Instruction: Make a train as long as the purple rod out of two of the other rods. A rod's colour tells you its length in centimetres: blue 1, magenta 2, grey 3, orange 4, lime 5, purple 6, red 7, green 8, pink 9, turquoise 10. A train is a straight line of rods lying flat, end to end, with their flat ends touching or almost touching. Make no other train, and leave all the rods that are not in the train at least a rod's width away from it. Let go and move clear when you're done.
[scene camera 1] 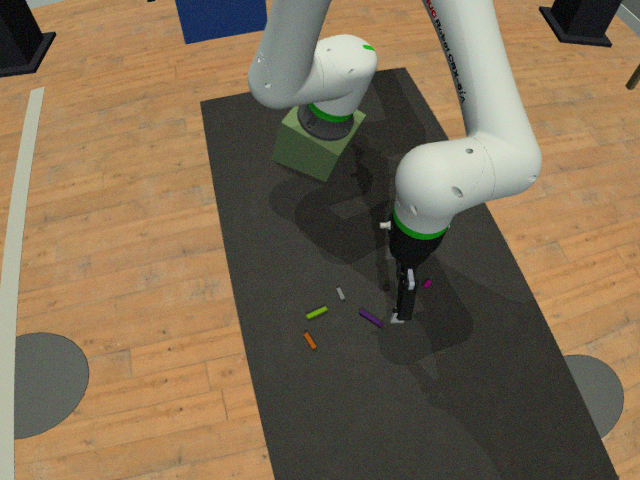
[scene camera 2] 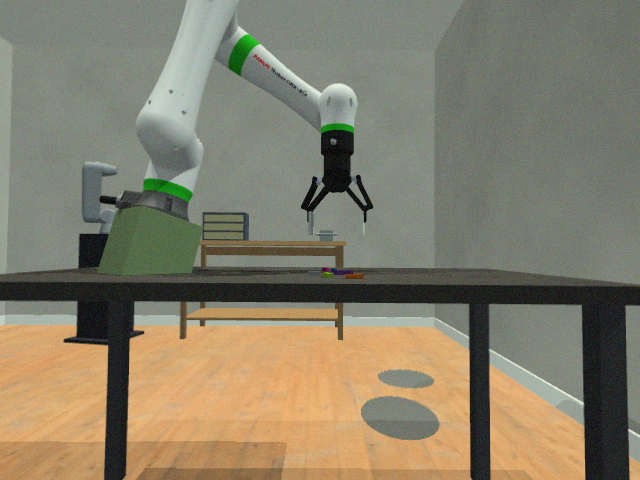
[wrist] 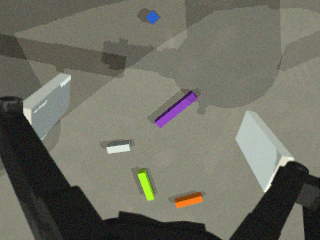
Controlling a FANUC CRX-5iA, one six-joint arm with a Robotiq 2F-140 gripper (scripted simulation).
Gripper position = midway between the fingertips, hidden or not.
Observation:
In view: my gripper point(scene camera 2: 336, 234).
My gripper is seen too in the wrist view point(wrist: 158, 108).

